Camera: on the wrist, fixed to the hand. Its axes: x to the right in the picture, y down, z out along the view.
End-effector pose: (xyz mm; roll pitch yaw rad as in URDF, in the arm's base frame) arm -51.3 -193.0 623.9 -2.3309 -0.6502 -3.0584
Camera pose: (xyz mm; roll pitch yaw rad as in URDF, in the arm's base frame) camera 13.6 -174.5 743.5 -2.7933 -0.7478 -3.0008
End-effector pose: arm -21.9 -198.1 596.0 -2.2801 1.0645 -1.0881
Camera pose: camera 19.5 -320.0 644.0 -2.6501 0.9630 -1.0230
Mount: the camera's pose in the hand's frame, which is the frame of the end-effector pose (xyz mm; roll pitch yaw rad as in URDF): 19.7 -89.1 -102.7 -0.4272 0.0371 -0.1005
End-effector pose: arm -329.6 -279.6 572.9 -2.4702 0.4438 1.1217
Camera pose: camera -301.8 -208.5 687.1 -2.8726 0.3516 1.1808
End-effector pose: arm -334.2 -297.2 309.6 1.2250 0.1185 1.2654
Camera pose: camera -395.9 -271.9 189.5 0.7998 0.2256 1.2663
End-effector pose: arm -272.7 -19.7 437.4 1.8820 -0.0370 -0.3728
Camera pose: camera -207.0 88.9 384.8 1.4570 0.0473 -0.3067
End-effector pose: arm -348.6 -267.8 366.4 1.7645 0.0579 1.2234
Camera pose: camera -454.1 -212.8 297.7 1.3450 0.1492 1.2798
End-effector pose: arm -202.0 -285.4 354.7 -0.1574 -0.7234 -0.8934
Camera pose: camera -237.6 -407.3 302.2 -0.4931 -0.6977 -1.0306
